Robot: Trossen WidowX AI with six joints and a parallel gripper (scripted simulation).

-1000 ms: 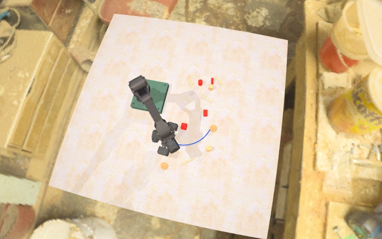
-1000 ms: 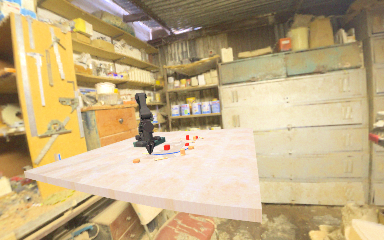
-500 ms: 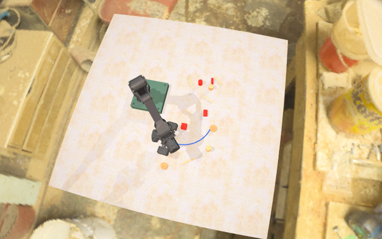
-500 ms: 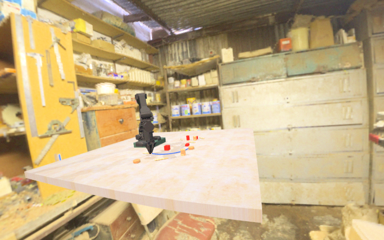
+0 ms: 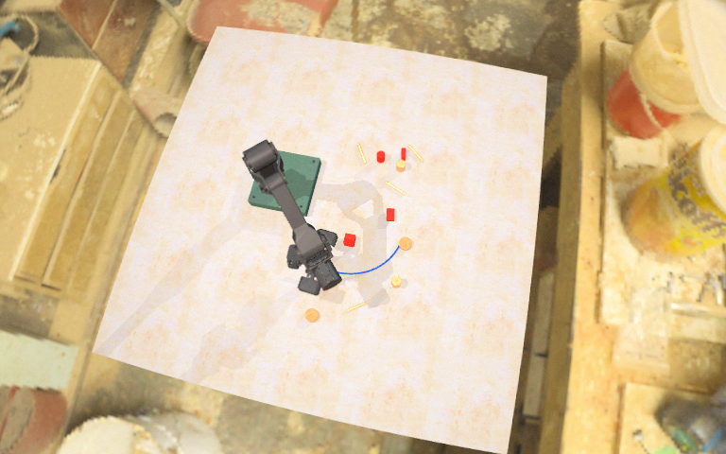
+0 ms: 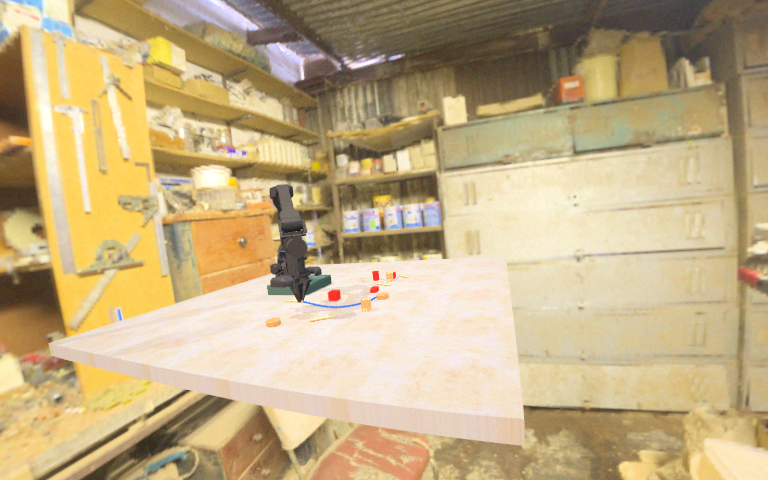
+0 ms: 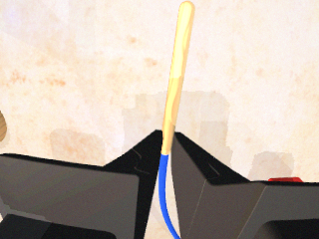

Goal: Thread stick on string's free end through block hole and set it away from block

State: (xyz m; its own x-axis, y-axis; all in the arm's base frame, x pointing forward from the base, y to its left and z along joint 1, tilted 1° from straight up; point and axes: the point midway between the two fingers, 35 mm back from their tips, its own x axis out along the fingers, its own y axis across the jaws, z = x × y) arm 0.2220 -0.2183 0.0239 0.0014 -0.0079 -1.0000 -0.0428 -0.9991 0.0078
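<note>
Right now the flat disc is 14 cm to the right of my gripper tip, 2 cm below it and 1 cm ahead of it. The rest, counted from my gripper tip: red block 11 cm to the left, 6 cm ahead, 1 cm below; then round wooden button 23 cm ahead, 14 cm to the left, 2 cm below; then thin wooden stick 1 cm behind.
</note>
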